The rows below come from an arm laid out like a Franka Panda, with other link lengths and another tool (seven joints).
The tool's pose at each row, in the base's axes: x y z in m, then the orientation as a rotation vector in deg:
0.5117, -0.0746, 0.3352, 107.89, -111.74, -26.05
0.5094, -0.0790, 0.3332, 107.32, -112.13, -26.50
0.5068, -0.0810, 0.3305, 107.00, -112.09, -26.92
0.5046, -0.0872, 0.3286, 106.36, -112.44, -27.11
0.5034, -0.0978, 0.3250, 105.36, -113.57, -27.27
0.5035, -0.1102, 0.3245, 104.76, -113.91, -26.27
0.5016, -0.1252, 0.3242, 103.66, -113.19, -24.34
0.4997, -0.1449, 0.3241, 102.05, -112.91, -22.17
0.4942, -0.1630, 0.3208, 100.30, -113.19, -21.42
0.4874, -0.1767, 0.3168, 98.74, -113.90, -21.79
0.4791, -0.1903, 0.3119, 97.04, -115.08, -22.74
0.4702, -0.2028, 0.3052, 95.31, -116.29, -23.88
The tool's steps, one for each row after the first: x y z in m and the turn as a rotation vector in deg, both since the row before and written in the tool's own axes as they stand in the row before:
0.0043, 0.0008, 0.0030, -0.28, -0.31, 0.41
0.0019, 0.0008, 0.0037, -0.36, -0.13, 0.11
0.0062, 0.0006, 0.0029, -0.23, -0.12, 0.48
0.0104, -0.0014, 0.0040, 0.01, -0.46, 0.99
0.0123, -0.0013, 0.0006, 0.28, 0.55, 0.65
0.0150, 0.0001, 0.0016, -0.15, 1.86, 0.73
0.0197, -0.0005, 0.0022, -0.06, 1.88, 1.25
0.0177, 0.0008, 0.0073, -0.45, 0.77, 1.30
0.0133, 0.0018, 0.0083, -0.63, -0.18, 1.14
0.0133, 0.0023, 0.0098, -0.72, -0.77, 1.29
0.0121, 0.0016, 0.0114, -0.79, -0.91, 1.27

